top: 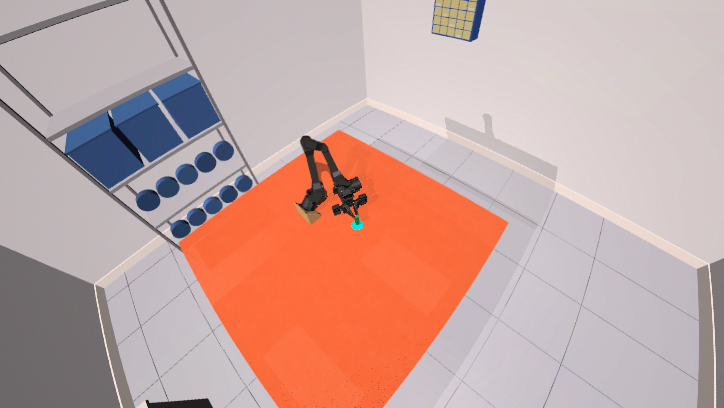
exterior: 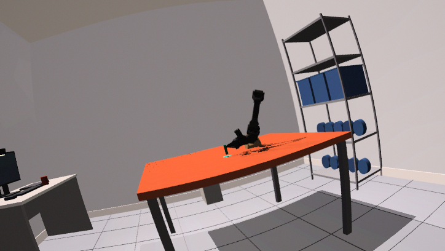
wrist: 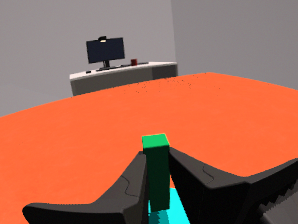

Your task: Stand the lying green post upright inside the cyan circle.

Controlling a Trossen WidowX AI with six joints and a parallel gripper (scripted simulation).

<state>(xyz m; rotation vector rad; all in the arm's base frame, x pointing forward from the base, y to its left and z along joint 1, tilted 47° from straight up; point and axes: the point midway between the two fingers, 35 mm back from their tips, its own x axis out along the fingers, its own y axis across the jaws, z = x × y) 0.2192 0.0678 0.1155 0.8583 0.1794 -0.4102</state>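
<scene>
My gripper tip is now 7 cm above the cyan circle. Round my gripper tip: green post 2 cm below.
</scene>
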